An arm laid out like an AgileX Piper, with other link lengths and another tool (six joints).
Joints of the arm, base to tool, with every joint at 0 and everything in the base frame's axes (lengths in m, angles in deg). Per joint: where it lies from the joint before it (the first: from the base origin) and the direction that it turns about. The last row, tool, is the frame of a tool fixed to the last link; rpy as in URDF.
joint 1: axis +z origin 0 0 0.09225
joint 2: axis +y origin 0 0 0
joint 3: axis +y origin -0.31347 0 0.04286
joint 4: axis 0.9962 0 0.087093 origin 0.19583 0 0.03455
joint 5: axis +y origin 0 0 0
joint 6: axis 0.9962 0 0.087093 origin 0.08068 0 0.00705
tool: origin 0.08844 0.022 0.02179 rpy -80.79 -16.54 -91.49
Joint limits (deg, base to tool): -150..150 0..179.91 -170..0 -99.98..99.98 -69.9..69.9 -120..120
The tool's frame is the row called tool.
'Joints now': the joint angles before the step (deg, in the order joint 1, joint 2, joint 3, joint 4, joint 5, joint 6). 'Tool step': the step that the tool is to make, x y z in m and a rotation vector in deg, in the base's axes. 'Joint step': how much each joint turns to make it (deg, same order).
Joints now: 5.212, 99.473, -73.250, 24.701, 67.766, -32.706
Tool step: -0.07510, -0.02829, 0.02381, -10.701, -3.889, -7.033
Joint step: 3.272, -18.218, 11.477, -13.149, -0.198, 14.944
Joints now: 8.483, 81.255, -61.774, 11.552, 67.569, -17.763
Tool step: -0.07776, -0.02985, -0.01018, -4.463, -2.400, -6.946
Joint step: 0.001, -17.151, 14.755, -6.342, -0.477, 8.531
